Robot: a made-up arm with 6 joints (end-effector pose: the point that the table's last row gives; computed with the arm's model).
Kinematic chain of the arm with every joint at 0, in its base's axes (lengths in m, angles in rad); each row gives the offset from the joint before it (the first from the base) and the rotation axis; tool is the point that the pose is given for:
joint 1: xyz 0 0 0.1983 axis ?
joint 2: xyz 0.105 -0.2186 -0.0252 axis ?
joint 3: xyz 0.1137 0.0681 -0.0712 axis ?
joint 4: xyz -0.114 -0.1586 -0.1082 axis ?
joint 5: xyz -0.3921 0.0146 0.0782 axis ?
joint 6: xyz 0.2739 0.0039 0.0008 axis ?
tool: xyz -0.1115 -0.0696 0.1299
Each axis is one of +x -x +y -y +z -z.
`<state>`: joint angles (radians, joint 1 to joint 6).
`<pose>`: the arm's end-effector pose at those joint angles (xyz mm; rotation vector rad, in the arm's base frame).
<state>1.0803 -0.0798 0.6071 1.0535 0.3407 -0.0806</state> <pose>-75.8 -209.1 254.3 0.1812 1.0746 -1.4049</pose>
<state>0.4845 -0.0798 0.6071 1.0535 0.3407 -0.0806</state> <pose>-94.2 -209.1 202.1 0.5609 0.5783 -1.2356</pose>
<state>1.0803 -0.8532 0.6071 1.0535 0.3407 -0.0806</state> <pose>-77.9 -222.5 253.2 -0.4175 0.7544 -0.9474</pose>
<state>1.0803 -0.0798 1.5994 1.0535 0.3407 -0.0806</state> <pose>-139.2 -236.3 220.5 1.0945 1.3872 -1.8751</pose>
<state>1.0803 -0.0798 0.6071 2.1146 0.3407 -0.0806</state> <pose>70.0 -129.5 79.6 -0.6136 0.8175 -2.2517</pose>
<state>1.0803 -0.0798 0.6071 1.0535 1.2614 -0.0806</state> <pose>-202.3 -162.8 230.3 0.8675 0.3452 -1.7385</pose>
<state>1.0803 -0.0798 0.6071 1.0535 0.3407 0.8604</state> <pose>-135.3 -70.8 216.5 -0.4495 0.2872 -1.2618</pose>
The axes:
joint 1: +y
joint 2: +x
joint 3: +x
joint 4: -z
joint 5: +x
joint 6: -y

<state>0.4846 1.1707 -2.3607 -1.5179 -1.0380 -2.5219</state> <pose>196.8 -162.9 227.4 2.8531 -0.9949 0.5994</pose>
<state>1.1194 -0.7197 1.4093 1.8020 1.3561 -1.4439</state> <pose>-237.1 -269.5 100.6 1.6743 0.6171 -1.6817</pose>
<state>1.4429 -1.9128 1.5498 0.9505 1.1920 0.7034</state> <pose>-170.7 -286.2 268.2 -0.2413 -0.0108 -0.9820</pose>
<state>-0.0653 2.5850 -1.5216 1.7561 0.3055 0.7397</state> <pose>92.5 -147.9 379.5 0.3397 0.1601 -1.8997</pose>
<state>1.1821 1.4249 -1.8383 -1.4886 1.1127 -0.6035</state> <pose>231.6 -425.8 11.3 1.1478 2.5048 1.1965</pose>
